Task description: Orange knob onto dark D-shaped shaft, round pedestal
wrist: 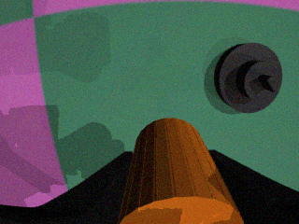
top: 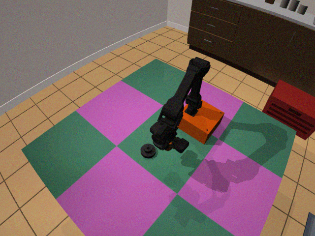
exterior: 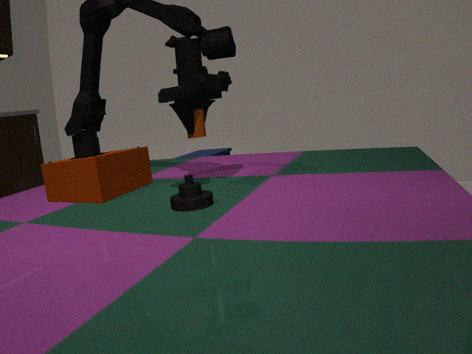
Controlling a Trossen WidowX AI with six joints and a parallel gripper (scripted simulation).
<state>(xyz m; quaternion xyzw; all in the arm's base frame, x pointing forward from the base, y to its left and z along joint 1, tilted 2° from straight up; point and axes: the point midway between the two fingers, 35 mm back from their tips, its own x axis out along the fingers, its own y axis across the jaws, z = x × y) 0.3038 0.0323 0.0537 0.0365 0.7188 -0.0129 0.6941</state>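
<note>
Now: gripper tip 11 cm to the left of the pedestal, 10 cm above it and 2 cm short of it. From my gripper tip the other things lie so: orange knob 2 cm above.
</note>
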